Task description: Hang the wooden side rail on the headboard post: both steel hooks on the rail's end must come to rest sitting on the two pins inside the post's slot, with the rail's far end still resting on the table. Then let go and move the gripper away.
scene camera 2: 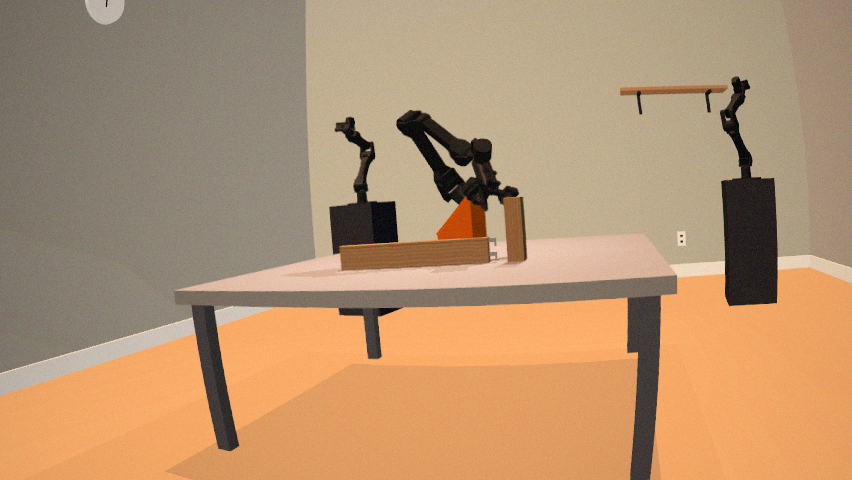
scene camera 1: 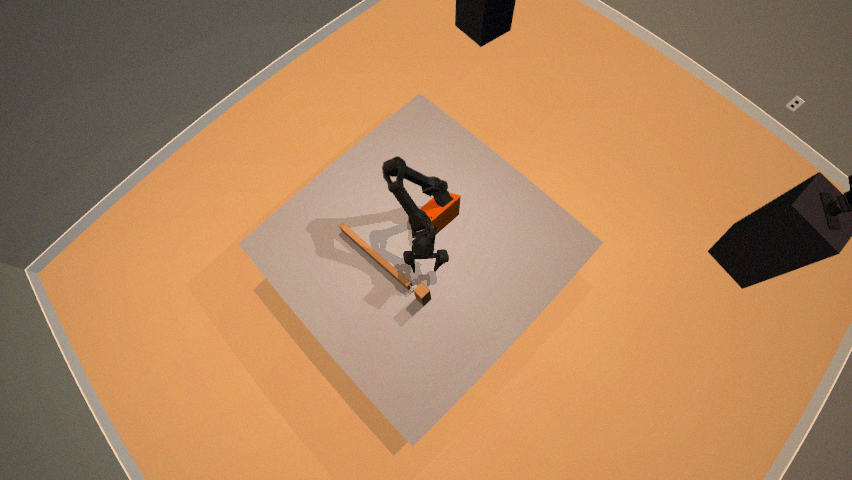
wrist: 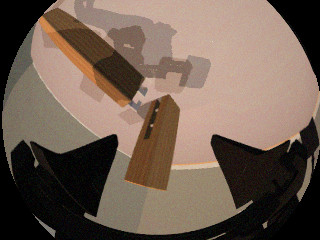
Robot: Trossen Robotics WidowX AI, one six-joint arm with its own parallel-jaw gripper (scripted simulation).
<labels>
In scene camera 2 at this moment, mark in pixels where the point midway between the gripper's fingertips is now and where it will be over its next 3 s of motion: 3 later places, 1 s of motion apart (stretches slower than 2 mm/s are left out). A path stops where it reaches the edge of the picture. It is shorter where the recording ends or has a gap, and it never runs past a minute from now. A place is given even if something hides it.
My gripper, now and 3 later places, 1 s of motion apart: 498, 213; 494, 215; 485, 212; 480, 219
</labels>
